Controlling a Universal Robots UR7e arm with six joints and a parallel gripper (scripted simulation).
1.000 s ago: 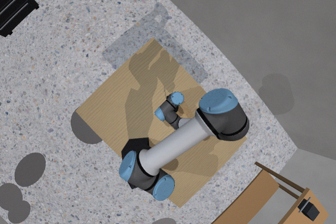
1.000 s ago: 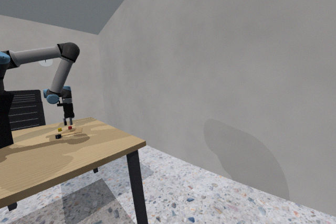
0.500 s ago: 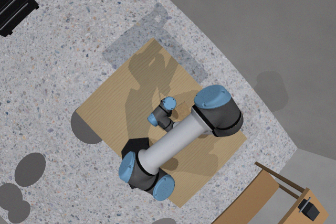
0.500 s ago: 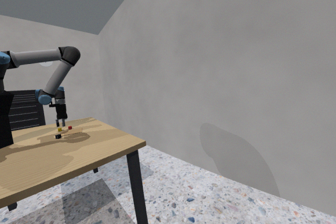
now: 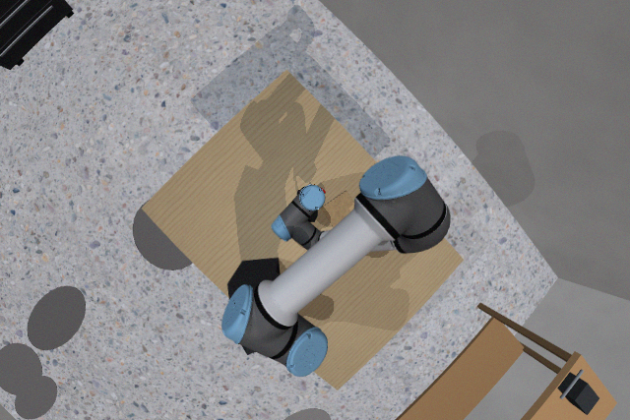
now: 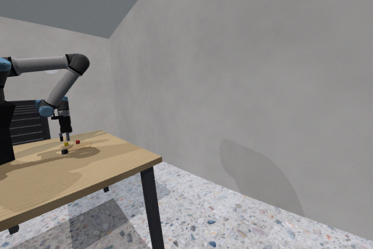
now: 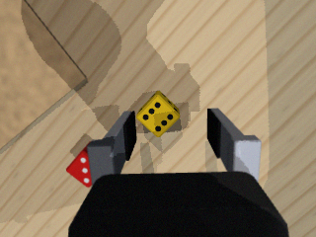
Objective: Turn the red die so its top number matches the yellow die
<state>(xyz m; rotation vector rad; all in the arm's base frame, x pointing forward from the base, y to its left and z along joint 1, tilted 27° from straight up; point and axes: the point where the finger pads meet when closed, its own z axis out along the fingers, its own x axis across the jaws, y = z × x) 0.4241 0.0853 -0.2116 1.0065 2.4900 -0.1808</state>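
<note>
The yellow die is 1 cm to the right of my hand and 4 cm below it. Round my hand: black die (2 cm behind, 24 cm to the right, 4 cm below); tan mat (8 cm ahead, 16 cm to the right, 5 cm below); red die (8 cm ahead, 3 cm to the right, 4 cm below).
</note>
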